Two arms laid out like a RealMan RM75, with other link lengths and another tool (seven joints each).
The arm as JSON. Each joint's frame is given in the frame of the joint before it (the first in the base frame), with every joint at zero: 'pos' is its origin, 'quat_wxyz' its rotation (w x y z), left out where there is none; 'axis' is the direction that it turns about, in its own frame. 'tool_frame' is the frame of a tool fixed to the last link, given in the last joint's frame.
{
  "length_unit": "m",
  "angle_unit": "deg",
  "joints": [
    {
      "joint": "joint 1",
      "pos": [
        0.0,
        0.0,
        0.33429
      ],
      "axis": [
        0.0,
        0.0,
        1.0
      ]
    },
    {
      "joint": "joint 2",
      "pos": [
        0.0,
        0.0,
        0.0
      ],
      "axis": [
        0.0,
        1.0,
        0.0
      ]
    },
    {
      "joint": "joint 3",
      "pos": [
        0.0,
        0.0,
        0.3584
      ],
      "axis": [
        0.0,
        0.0,
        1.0
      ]
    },
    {
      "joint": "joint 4",
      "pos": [
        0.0,
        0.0,
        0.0
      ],
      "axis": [
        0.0,
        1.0,
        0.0
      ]
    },
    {
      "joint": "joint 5",
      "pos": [
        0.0,
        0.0,
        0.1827
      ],
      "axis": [
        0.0,
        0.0,
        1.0
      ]
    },
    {
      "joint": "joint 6",
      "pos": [
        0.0,
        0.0,
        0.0
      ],
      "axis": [
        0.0,
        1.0,
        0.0
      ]
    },
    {
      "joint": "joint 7",
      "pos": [
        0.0,
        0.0,
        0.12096
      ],
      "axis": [
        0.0,
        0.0,
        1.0
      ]
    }
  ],
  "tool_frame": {
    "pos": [
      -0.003,
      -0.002,
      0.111
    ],
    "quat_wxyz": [
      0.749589,
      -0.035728,
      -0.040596,
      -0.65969
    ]
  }
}
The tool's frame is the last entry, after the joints.
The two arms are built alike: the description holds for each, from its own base.
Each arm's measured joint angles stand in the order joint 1, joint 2, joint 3, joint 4, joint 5, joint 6, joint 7.
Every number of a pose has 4 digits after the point.
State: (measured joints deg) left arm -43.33 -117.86 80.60 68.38 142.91 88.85 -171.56; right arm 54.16 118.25 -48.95 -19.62 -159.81 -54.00 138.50
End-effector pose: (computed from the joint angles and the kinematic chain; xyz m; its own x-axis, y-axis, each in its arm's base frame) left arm -0.2600 0.4159 -0.0515 -0.7660 0.5786 0.2802 0.5676 0.8133 -0.1278; right arm 0.3475 0.4816 -0.0817 0.8432 0.3617 0.3977 0.4137 -0.9090 -0.0503
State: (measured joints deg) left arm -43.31 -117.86 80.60 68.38 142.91 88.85 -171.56; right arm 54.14 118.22 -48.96 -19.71 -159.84 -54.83 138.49
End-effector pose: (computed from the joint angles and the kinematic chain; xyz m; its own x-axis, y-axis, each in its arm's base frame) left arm -0.2602 0.4158 -0.0515 -0.7662 0.5783 0.2802 0.5673 0.8135 -0.1278; right arm 0.3474 0.4790 -0.0821 0.8457 0.3626 0.3916 0.4095 -0.9114 -0.0406
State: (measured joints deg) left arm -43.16 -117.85 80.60 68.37 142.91 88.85 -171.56; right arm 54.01 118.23 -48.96 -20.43 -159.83 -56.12 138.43
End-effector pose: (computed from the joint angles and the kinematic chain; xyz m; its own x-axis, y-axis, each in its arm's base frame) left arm -0.2613 0.4152 -0.0514 -0.7678 0.5762 0.2803 0.5650 0.8151 -0.1279; right arm 0.3463 0.4769 -0.0816 0.8478 0.3656 0.3840 0.4079 -0.9125 -0.0319
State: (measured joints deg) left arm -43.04 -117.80 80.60 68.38 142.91 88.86 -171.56; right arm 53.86 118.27 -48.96 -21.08 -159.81 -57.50 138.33
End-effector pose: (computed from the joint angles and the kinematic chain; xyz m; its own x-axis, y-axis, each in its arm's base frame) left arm -0.2624 0.4148 -0.0510 -0.7687 0.5745 0.2812 0.5633 0.8163 -0.1278; right arm 0.3453 0.4737 -0.0817 0.8507 0.3687 0.3747 0.4053 -0.9140 -0.0207
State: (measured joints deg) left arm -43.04 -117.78 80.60 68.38 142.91 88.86 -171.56; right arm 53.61 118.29 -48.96 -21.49 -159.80 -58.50 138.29
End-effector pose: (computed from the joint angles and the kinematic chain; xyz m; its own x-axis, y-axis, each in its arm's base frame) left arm -0.2625 0.4149 -0.0508 -0.7687 0.5744 0.2815 0.5632 0.8164 -0.1278; right arm 0.3459 0.4703 -0.0819 0.8540 0.3680 0.3677 0.4001 -0.9164 -0.0121
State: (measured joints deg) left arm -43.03 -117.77 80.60 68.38 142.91 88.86 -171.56; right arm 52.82 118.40 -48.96 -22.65 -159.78 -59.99 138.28
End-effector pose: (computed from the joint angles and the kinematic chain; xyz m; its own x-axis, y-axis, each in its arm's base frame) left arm -0.2627 0.4149 -0.0507 -0.7687 0.5742 0.2817 0.5631 0.8165 -0.1277; right arm 0.3486 0.4650 -0.0812 0.8597 0.3629 0.3596 0.3908 -0.9205 -0.0052
